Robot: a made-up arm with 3 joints.
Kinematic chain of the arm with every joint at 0, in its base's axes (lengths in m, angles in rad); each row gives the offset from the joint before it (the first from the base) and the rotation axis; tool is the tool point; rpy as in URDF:
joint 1: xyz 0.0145 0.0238 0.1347 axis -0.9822 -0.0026 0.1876
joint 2: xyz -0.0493 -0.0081 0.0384 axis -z
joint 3: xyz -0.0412 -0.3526 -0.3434 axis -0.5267 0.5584 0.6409
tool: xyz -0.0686 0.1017 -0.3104 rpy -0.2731 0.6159 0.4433
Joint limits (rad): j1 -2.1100..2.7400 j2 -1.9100..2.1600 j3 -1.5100..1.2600
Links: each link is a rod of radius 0.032 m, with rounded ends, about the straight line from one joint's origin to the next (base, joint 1, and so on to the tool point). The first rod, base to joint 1, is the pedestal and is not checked.
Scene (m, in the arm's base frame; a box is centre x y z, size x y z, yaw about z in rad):
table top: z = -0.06
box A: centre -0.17 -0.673 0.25 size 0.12 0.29 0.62 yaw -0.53
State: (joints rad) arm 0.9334 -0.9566 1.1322
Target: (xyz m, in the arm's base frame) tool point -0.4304 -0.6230 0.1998
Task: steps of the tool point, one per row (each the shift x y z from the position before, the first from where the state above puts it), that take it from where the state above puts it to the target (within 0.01 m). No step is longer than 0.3 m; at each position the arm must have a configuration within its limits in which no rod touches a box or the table.
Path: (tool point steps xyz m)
1: -0.0762 0.0392 0.2523
2: -0.0963 0.1199 0.2122
3: -0.1142 0.1702 0.1452
4: -0.1641 -0.0960 -0.0483
5: -0.1423 -0.0872 -0.1016
6: -0.1091 -0.0689 -0.1430
7: -0.0684 -0.0447 -0.1694
8: -0.0251 -0.0184 -0.1787

